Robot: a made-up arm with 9 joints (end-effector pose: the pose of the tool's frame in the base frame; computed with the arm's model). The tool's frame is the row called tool. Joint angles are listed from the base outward.
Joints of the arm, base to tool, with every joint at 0 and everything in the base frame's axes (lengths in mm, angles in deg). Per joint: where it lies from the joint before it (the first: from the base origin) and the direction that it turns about. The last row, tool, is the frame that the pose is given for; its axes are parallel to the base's.
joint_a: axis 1 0 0 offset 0 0 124.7
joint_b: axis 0 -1 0 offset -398.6 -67.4 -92.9
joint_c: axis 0 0 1 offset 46.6 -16.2 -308.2
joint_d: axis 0 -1 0 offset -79.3 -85.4 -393.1
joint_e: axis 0 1 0 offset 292.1 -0.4 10.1
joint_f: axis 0 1 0 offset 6.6 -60.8 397.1
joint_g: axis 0 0 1 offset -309.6 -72.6 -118.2
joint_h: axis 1 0 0 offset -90.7 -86.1 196.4
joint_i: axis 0 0 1 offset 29.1 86.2 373.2
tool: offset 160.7 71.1 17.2
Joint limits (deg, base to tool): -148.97..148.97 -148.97..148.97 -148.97..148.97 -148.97..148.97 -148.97..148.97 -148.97..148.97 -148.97..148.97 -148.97..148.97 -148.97..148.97
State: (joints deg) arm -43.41 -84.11 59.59 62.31 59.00 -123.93 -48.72 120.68 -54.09
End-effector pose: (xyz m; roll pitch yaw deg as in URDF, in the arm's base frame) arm -0.7347 -0.5940 -0.5577 160.14 5.76 -3.16
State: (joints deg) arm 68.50 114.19 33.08 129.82 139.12 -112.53 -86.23 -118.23 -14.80
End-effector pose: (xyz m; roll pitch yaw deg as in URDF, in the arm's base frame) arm -0.3668 -0.2927 -0.1238 81.05 52.78 -113.46
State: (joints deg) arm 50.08 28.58 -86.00 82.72 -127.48 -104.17 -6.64 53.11 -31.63
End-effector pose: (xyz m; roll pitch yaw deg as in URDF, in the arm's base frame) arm -0.7019 0.2585 -0.5579 -121.16 56.84 82.31
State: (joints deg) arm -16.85 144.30 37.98 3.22 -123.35 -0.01 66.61 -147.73 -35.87
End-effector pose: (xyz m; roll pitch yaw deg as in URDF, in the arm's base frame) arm -0.0899 0.3108 1.0050 -87.11 20.80 36.53
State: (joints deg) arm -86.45 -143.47 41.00 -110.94 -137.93 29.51 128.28 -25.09 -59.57
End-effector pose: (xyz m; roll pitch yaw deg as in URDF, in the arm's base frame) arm -0.1886 0.2225 0.8562 44.42 61.06 -3.10
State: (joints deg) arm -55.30 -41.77 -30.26 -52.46 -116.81 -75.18 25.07 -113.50 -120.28
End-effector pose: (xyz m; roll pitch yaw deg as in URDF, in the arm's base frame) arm -0.9872 -0.9156 -0.3478 -142.38 31.01 -140.44
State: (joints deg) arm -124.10 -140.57 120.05 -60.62 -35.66 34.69 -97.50 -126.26 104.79
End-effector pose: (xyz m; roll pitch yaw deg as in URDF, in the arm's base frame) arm -0.9081 0.3120 0.1209 -144.89 -65.13 104.19
